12 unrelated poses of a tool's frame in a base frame.
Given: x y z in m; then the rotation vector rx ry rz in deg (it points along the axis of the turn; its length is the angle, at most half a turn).
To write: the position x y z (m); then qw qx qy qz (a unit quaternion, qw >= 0). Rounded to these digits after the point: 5 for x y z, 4 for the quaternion.
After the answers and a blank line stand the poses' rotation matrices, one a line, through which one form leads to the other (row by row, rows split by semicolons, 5 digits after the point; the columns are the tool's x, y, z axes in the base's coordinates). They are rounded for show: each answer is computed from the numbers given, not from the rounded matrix.
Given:
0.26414 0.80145 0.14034 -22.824 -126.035 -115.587
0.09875 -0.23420 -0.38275 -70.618 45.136 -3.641
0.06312 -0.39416 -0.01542 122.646 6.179 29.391
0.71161 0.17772 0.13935 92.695 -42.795 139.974
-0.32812 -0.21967 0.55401 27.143 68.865 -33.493
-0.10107 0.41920 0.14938 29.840 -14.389 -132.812
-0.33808 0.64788 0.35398 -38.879 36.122 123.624
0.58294 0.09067 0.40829 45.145 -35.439 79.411
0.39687 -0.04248 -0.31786 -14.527 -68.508 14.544
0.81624 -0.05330 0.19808 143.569 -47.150 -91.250
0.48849 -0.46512 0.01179 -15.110 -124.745 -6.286
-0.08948 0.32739 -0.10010 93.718 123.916 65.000
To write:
0.26414 0.80145 0.14034 0.0652 -0.1320 -0.7290 -0.6685
0.09875 -0.23420 -0.38275 0.7438 -0.5627 0.3596 -0.0290
0.06312 -0.39416 -0.01542 0.4519 0.8665 0.0437 0.2076
0.71161 0.17772 0.13935 0.0588 0.5341 -0.2466 0.8065
-0.32812 -0.21967 0.55401 0.7590 0.2175 0.5519 -0.2684
-0.10107 0.41920 0.14938 0.3675 0.2027 -0.0978 -0.9024
-0.33808 0.64788 0.35398 0.3864 -0.2665 0.2476 0.8475
0.58294 0.09067 0.40829 0.6562 0.3477 -0.2729 0.6116
0.39687 -0.04248 -0.31786 0.8114 -0.1187 -0.5598 0.1188
0.81624 -0.05330 0.19808 0.0303 0.8129 -0.2670 -0.5167
0.48849 -0.46512 0.01179 0.4554 -0.1069 -0.8827 -0.0445
-0.08948 0.32739 -0.10010 0.1009 0.5536 0.7320 0.3840

-0.95666 0.27958 0.08152; 0.10535 0.07127 0.99188; 0.27150 0.95747 -0.09763
0.73964 -0.36155 0.56763; -0.44787 0.36512 0.81615; -0.50234 -0.85788 0.10813
0.90996 -0.11201 0.39929; 0.26331 -0.58778 -0.76497; 0.32038 0.80123 -0.50536
-0.42255 -0.35832 0.83250; -0.16848 -0.87147 -0.46060; 0.89054 -0.33488 0.30787
0.24682 0.64752 0.72097; -0.16736 0.76130 -0.62643; -0.95450 0.03395 0.29627
-0.64773 0.62355 -0.43776; -0.70284 -0.71082 0.02744; -0.29406 0.32545 0.89867
-0.55924 -0.78705 -0.26040; 0.52302 -0.57868 0.62576; -0.64319 0.21376 0.73526
0.10294 -0.99242 0.06708; 0.61284 0.01016 -0.79014; 0.78347 0.12245 0.60924
0.34506 -0.05997 -0.93666; 0.32575 0.94358 0.05959; 0.88024 -0.32568 0.34513
0.32353 -0.40275 -0.85623; -0.46538 -0.85561 0.22661; -0.82386 0.32515 -0.46424
-0.56229 0.22927 -0.79452; 0.14824 0.97318 0.17592; 0.81354 -0.01886 -0.58120
-0.36661 0.73303 0.57295; 0.88806 0.09210 0.45041; 0.27740 0.67393 -0.68474

